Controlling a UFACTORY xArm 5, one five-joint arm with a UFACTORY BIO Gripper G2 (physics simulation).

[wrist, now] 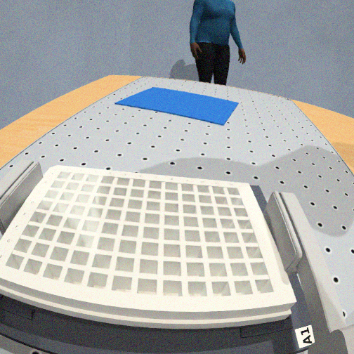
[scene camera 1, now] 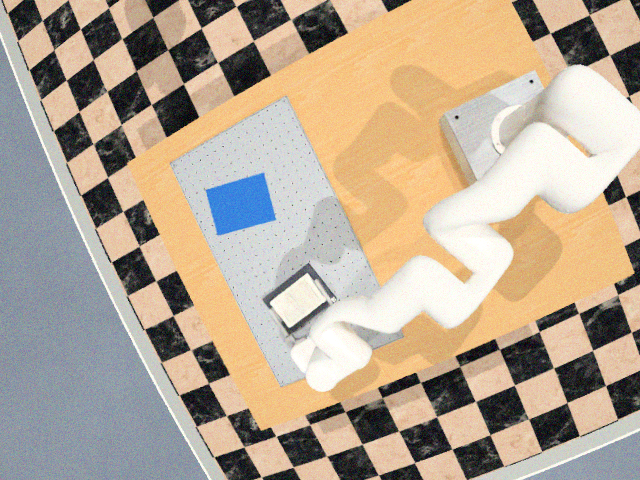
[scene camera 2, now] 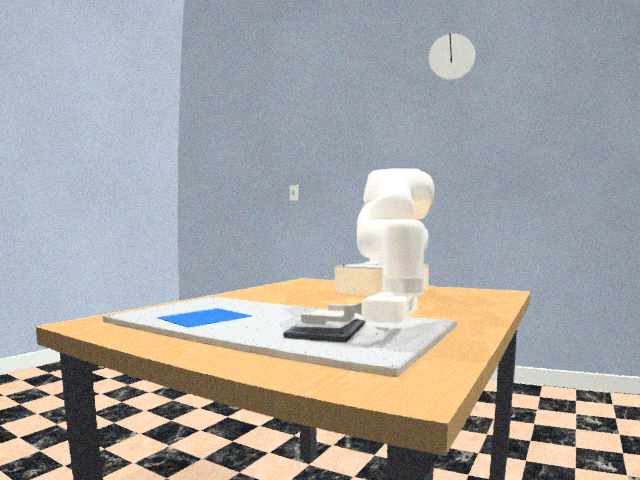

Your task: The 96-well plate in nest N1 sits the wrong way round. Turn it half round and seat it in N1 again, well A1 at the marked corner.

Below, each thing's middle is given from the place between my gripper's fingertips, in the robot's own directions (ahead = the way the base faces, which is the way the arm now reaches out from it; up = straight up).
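From my hand: white 96-well plate (scene camera 1: 301, 298) 20 mm to the left, 10 mm below; dark nest N1 (scene camera 2: 308, 333) 20 mm to the left, 30 mm below; flat blue rectangle (scene camera 1: 244, 203) 20 mm ahead, 270 mm to the right, 30 mm below.
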